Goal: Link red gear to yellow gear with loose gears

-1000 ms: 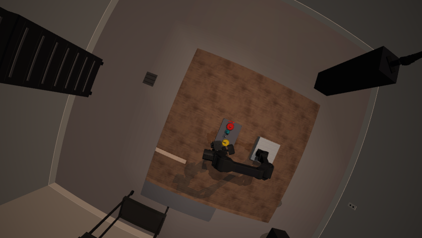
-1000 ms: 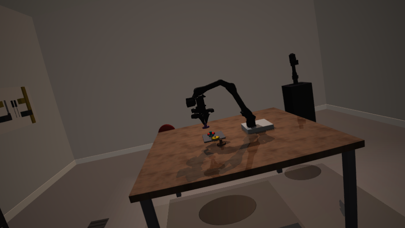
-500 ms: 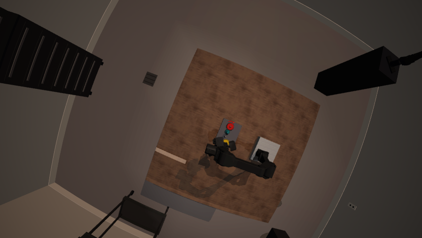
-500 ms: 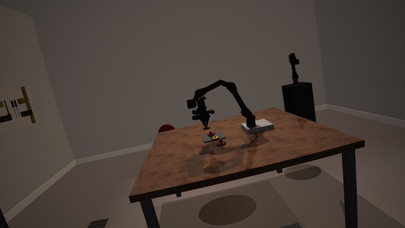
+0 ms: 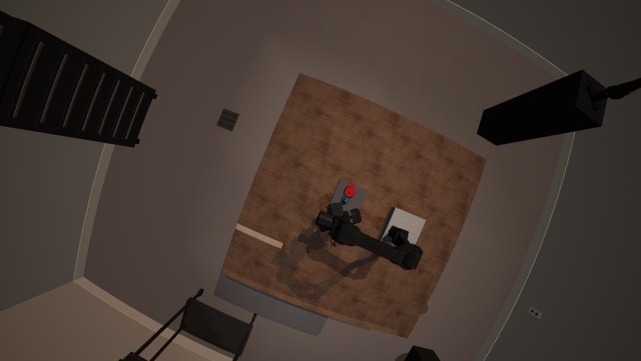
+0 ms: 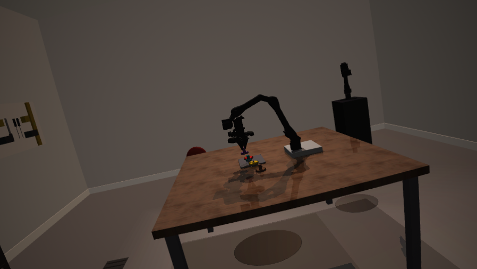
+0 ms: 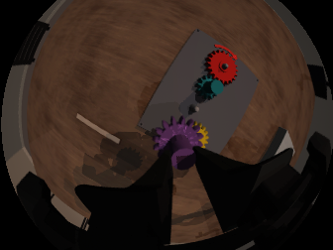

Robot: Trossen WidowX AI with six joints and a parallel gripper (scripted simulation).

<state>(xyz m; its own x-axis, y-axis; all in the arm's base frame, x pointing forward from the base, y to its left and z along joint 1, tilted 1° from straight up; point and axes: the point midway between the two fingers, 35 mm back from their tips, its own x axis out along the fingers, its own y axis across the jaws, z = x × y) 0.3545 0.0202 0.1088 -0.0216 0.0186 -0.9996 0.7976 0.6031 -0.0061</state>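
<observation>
Right now the teal gear is 90 mm below my gripper tip, 80 mm to the right of it and 20 mm behind it. Also, from my gripper tip: red gear: 130 mm to the right, 100 mm below, 30 mm behind; purple gear: 10 mm below; yellow gear: 100 mm below, 50 mm behind, 10 mm to the left.
</observation>
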